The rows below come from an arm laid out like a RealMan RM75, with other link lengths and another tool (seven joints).
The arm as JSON. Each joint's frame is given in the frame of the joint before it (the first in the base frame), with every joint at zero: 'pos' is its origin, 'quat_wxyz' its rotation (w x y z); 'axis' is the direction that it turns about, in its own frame. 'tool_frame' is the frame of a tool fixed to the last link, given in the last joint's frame.
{
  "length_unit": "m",
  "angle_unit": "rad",
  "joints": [
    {
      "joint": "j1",
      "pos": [
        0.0,
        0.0,
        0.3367
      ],
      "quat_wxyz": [
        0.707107,
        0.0,
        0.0,
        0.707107
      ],
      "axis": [
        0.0,
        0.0,
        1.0
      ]
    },
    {
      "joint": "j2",
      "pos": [
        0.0,
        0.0,
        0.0
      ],
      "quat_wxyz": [
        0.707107,
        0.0,
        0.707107,
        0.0
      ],
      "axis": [
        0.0,
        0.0,
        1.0
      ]
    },
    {
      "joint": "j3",
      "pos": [
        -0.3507,
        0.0,
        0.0
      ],
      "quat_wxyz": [
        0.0,
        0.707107,
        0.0,
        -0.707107
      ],
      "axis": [
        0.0,
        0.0,
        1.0
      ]
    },
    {
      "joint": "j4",
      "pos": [
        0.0,
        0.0,
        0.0
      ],
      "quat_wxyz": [
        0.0,
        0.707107,
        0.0,
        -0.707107
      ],
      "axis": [
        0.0,
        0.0,
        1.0
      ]
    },
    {
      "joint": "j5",
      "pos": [
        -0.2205,
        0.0,
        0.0
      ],
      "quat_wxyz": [
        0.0,
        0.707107,
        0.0,
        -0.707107
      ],
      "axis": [
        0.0,
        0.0,
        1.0
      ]
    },
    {
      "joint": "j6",
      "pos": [
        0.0,
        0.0,
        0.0
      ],
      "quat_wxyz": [
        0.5,
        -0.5,
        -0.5,
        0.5
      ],
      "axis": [
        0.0,
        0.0,
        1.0
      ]
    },
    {
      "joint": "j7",
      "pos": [
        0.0,
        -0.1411,
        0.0
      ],
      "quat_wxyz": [
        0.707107,
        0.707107,
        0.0,
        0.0
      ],
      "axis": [
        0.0,
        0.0,
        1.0
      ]
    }
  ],
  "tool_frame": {
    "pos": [
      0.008,
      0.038,
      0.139
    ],
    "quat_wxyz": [
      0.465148,
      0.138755,
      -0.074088,
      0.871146
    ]
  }
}
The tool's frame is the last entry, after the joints.
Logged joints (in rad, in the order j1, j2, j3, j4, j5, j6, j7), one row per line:
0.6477 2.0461 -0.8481 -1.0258 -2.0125 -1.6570 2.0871
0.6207 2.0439 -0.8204 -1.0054 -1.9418 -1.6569 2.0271
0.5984 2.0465 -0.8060 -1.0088 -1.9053 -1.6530 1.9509
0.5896 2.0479 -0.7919 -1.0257 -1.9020 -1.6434 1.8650
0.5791 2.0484 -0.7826 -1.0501 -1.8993 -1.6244 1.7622
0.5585 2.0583 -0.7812 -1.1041 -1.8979 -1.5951 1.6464
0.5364 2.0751 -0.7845 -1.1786 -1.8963 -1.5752 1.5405
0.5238 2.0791 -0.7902 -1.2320 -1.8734 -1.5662 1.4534
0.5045 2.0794 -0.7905 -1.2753 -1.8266 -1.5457 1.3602
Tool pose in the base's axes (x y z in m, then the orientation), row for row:
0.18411 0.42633 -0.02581 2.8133 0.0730 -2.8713
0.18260 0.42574 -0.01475 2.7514 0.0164 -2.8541
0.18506 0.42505 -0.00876 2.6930 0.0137 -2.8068
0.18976 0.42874 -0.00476 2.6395 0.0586 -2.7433
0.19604 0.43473 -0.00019 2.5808 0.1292 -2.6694
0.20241 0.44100 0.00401 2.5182 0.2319 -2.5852
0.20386 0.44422 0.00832 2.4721 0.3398 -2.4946
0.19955 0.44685 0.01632 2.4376 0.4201 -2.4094
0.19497 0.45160 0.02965 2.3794 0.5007 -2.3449
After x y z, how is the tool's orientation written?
As angles about the fixed x, y, z axes (roll, pitch, yaw), in radians.
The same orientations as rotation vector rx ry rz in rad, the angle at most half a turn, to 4 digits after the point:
-0.4321 3.0401 0.5191
0.4409 -3.0115 -0.5988
0.5053 -2.9620 -0.6793
0.6159 -2.9374 -0.7719
0.7572 -2.9080 -0.8867
-0.9100 2.7860 1.0011
-1.0625 2.6365 1.0905
-1.1965 2.5138 1.1637
-1.3035 2.3834 1.2661

